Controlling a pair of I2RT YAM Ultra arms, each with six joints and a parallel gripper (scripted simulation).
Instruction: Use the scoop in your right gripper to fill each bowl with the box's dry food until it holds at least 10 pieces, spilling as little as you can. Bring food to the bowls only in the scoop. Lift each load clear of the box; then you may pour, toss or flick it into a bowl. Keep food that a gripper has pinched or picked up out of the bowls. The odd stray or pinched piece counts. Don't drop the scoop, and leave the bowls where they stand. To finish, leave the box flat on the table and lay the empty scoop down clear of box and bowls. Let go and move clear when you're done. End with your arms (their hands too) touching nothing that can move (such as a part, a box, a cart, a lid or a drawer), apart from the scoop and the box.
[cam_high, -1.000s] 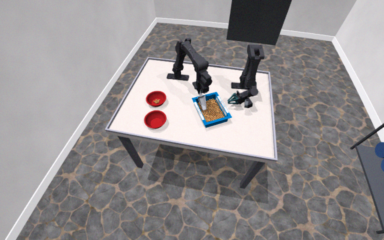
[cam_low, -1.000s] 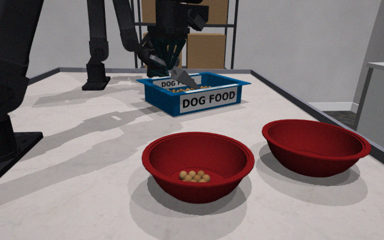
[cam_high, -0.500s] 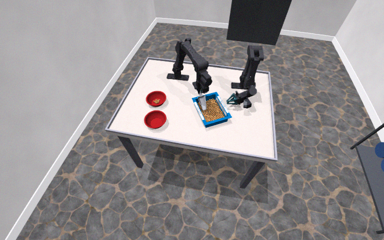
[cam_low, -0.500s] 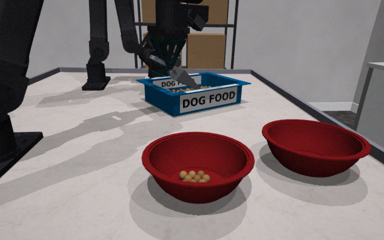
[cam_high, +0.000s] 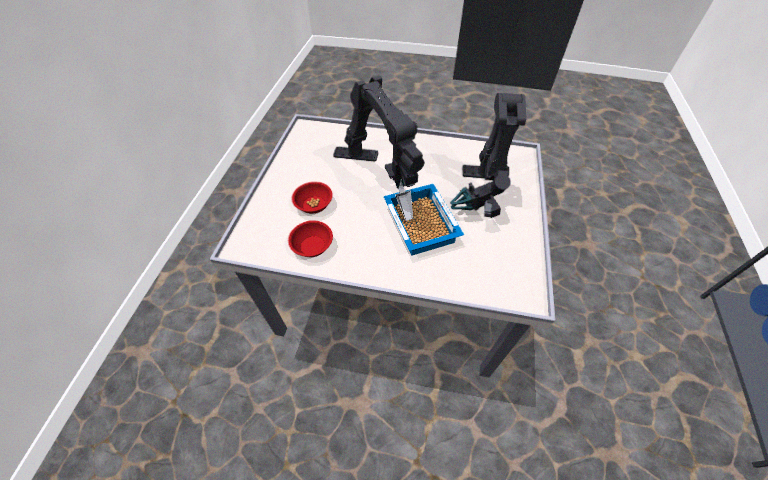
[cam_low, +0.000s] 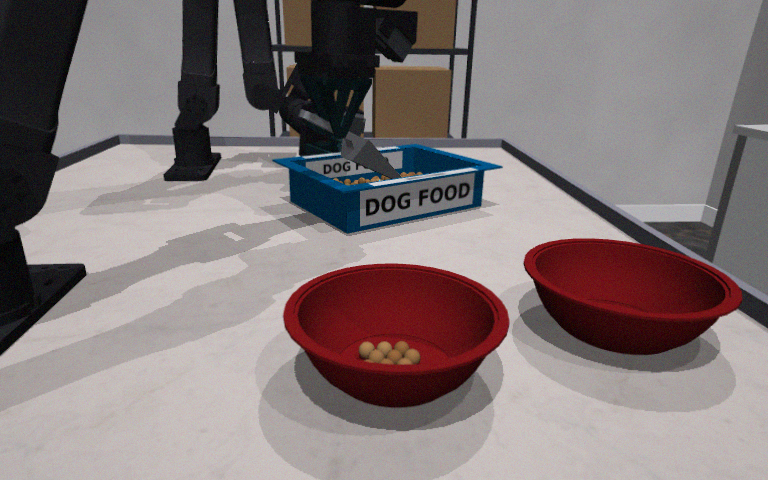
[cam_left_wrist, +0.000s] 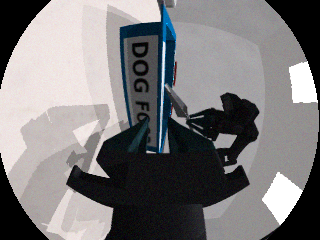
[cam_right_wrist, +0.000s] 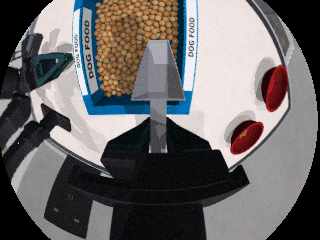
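My right hand is 30 mm short of the grey scoop, 30 mm above it and 20 mm to the right of it. Also, from my right hand: blue dog food box 100 mm to the left, 80 mm below, 70 mm ahead.
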